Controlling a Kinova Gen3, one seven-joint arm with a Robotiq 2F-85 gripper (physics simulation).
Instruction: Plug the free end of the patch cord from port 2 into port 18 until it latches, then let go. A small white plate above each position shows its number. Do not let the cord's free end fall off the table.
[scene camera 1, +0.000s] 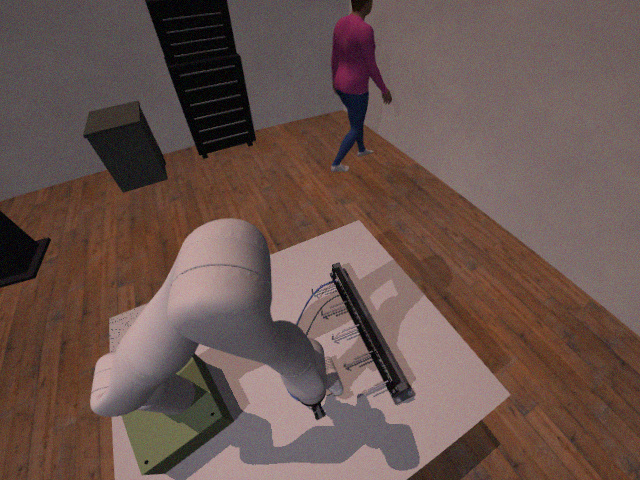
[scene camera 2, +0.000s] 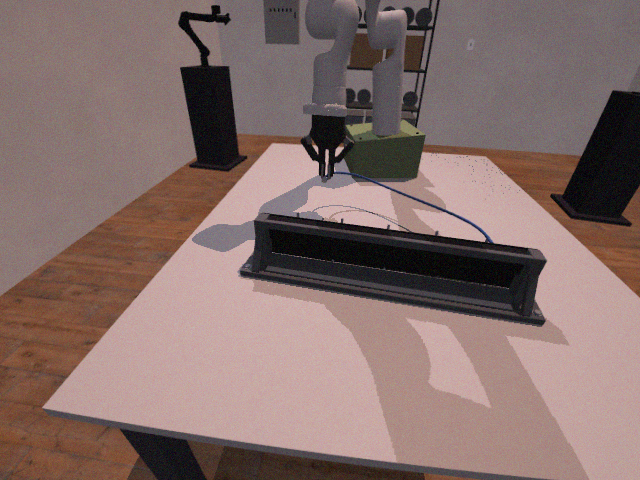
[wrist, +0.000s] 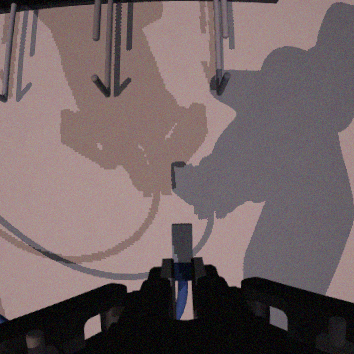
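Seen in the pictures: gripper, fingertip midpoint: (scene camera 2: 326, 178) (wrist: 182, 273); arm's base, origin of the base link: (scene camera 1: 178, 395) (scene camera 2: 386, 131).
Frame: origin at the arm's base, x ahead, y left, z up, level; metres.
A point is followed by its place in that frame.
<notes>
My gripper (scene camera 1: 318, 411) (scene camera 2: 326, 175) {z -0.045, x 0.353, y -0.122 m} (wrist: 182, 273) {z -0.045, x 0.353, y -0.122 m} is shut on the cord's free plug, above the table and apart from the panel. The plug (wrist: 182, 241) {z -0.036, x 0.374, y -0.121 m} is grey and clear with a blue rear part, and points up the wrist view, toward the panel side. The blue patch cord (scene camera 1: 310, 298) {z -0.056, x 0.454, y 0.195 m} (scene camera 2: 423, 201) {z -0.063, x 0.380, y 0.119 m} (wrist: 182, 302) {z -0.040, x 0.337, y -0.122 m} arches from the fingers to the panel's far end in scene camera 1, the right end in scene camera 2. The black patch panel (scene camera 1: 368, 330) {z -0.035, x 0.592, y 0.005 m} (scene camera 2: 262, 242) {z -0.073, x 0.631, y -0.177 m} (wrist: 50, 4) {z -0.128, x 0.587, y 0.014 m} stands on the table. Its port openings and number plates cannot be made out, port 18 included.
Thin metal cable-guide rods (scene camera 1: 345, 335) {z -0.117, x 0.534, y 0.047 m} (wrist: 109, 50) {z -0.116, x 0.527, y -0.054 m} stick out from the panel's port side toward the arm. The green robot base (scene camera 1: 170, 434) {z -0.008, x -0.028, y -0.087 m} (scene camera 2: 385, 155) {z -0.056, x 0.077, y 0.011 m} stands on the white table (scene camera 1: 454, 387) {z -0.134, x 0.800, y -0.243 m} (scene camera 2: 206, 351) {z -0.133, x 0.831, y -0.184 m}. A person (scene camera 1: 354, 56) in a pink top is beyond the table.
</notes>
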